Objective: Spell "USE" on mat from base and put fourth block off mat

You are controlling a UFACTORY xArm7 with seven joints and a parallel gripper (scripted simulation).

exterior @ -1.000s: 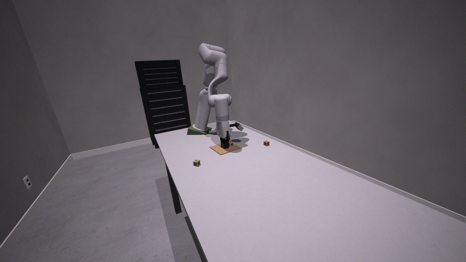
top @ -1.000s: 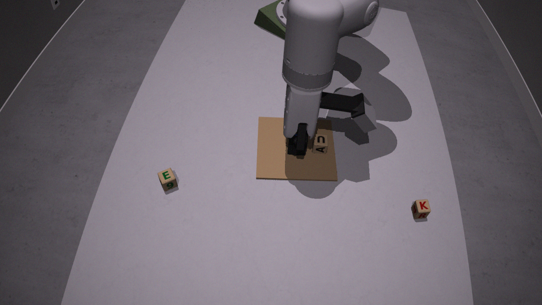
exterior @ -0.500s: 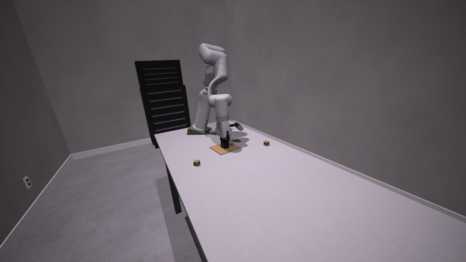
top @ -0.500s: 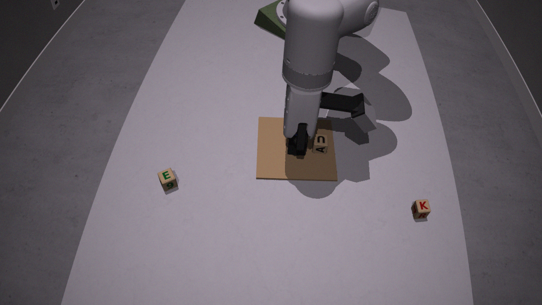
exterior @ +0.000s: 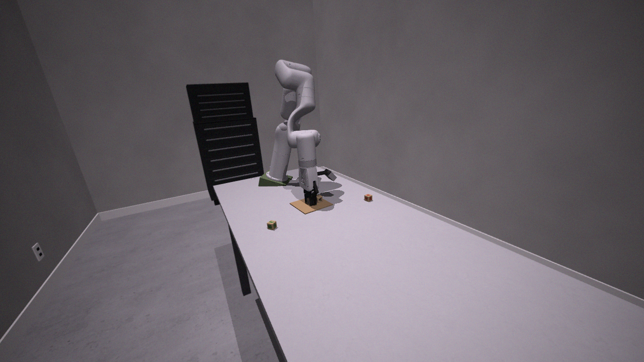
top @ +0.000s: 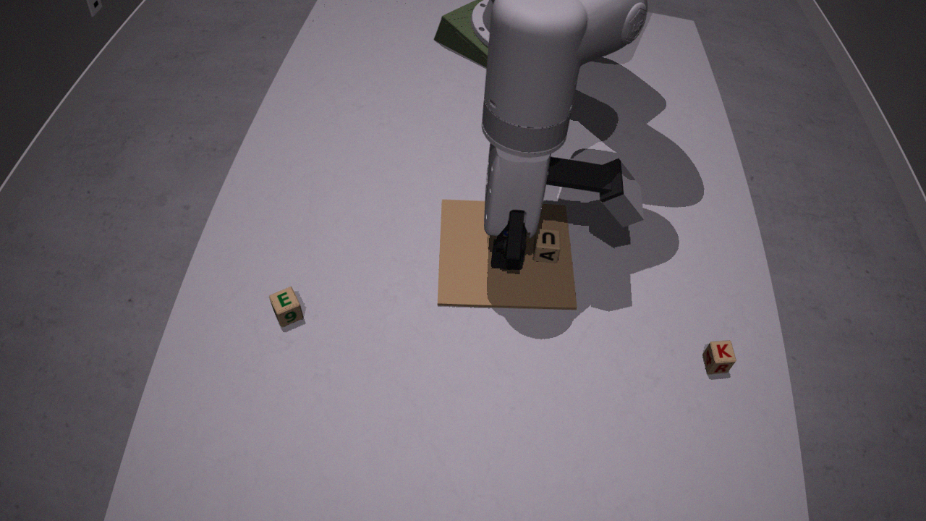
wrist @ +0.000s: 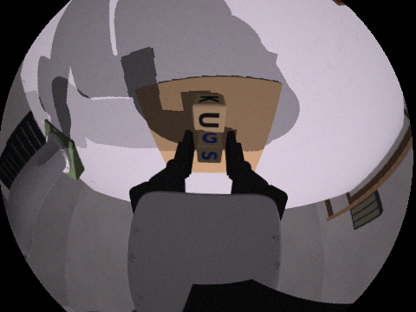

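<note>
My hand is 1 cm above the S block. From my hand the other things lie so: U block (4 cm to the left, 1 cm below); then tan mat (2 cm below); then E block (22 cm to the right, 10 cm ahead, 1 cm below).
</note>
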